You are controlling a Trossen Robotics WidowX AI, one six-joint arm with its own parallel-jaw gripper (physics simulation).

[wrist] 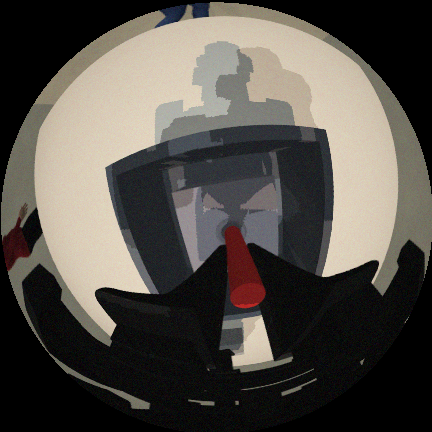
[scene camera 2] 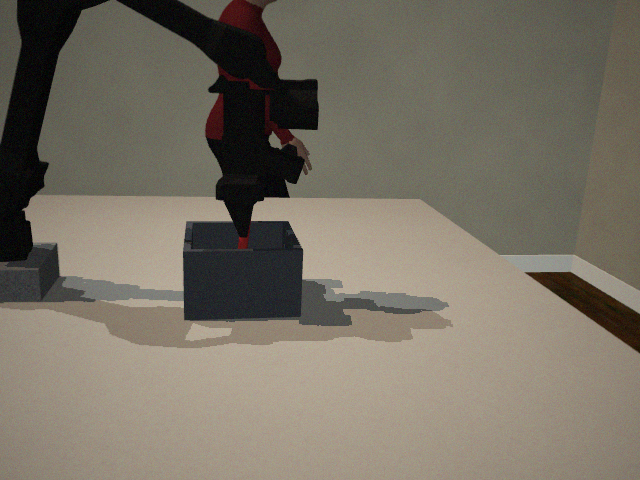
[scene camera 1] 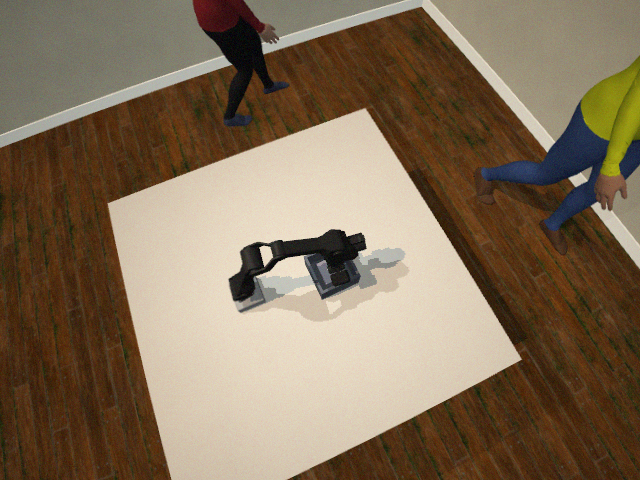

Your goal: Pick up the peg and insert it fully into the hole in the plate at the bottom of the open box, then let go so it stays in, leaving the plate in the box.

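Frame: origin at the arm's base, x ahead, y left, z up, level; metres.
Where they show: gripper, fingertip midpoint: (wrist: 236,249) (scene camera 2: 243,235) (scene camera 1: 333,266); arm's base, origin of the base link: (wrist: 219,353) (scene camera 2: 5,253) (scene camera 1: 243,291).
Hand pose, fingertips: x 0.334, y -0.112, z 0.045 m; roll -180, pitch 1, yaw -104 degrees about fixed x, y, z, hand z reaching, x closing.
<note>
Things, the pixels of their top centre, and the offset from my fingertips. "spot": a spot on its surface instead. Level surfaces: height alone.
- open dark blue-grey box, middle of its top: (wrist: 234,255) (scene camera 2: 240,234) (scene camera 1: 331,266) 0.004 m back, 0.002 m left, 0.001 m up
- plate, middle of its top: (wrist: 230,233) (scene camera 1: 331,268) 0.004 m back, 0.002 m left, 0.036 m down
- red peg, middle of its top: (wrist: 246,303) (scene camera 2: 245,204) 0.001 m ahead, 0.000 m left, 0.047 m up
- hole, surface spot: (wrist: 220,231) spot: 0.000 m ahead, 0.011 m left, 0.039 m down
- white table, its level: 0.097 m down
The open dark blue-grey box (scene camera 1: 338,291) (scene camera 2: 242,284) (wrist: 327,192) stands upright on the white table. The plate (wrist: 262,232) lies at its bottom. My gripper (scene camera 2: 242,235) (wrist: 236,249) is shut on the red peg (scene camera 2: 243,242) (wrist: 245,276), with its fingertips inside the box opening. In the wrist view the peg's upper end stands out above the fingers. Its lower end appears at the hole (wrist: 220,231), whose dark rim shows around it. Whether the lower end is in the hole or above it cannot be told. The box's front wall hides it in scene camera 2.
The white table (scene camera 1: 217,372) (scene camera 2: 413,403) bears the arm's grey base (scene camera 1: 251,303) (scene camera 2: 49,271) left of the box. Box walls surround the fingertips closely. A person in red (scene camera 1: 219,15) and one in yellow-green (scene camera 1: 602,111) stand beyond the table.
</note>
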